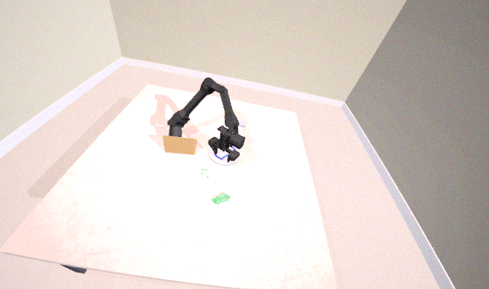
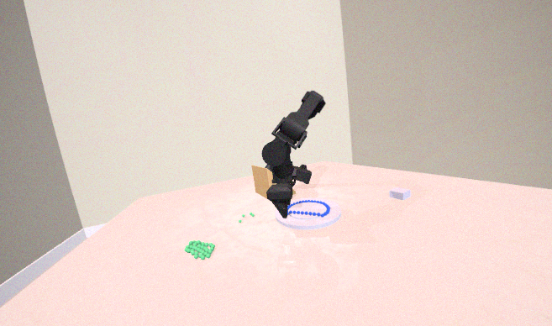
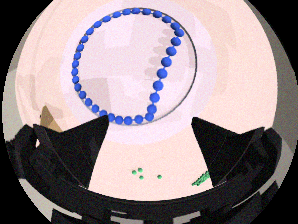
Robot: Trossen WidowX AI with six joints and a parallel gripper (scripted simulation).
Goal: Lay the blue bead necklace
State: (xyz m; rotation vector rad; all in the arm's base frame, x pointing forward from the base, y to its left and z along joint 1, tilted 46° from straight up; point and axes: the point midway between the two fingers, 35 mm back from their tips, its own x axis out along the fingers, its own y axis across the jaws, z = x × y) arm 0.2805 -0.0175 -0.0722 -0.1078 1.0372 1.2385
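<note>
The round white bead board is 6 cm to the left of my gripper tip, 1 cm below it and 1 cm ahead of it. Round my gripper tip: small grey block 36 cm to the left, 12 cm ahead, 1 cm below.
</note>
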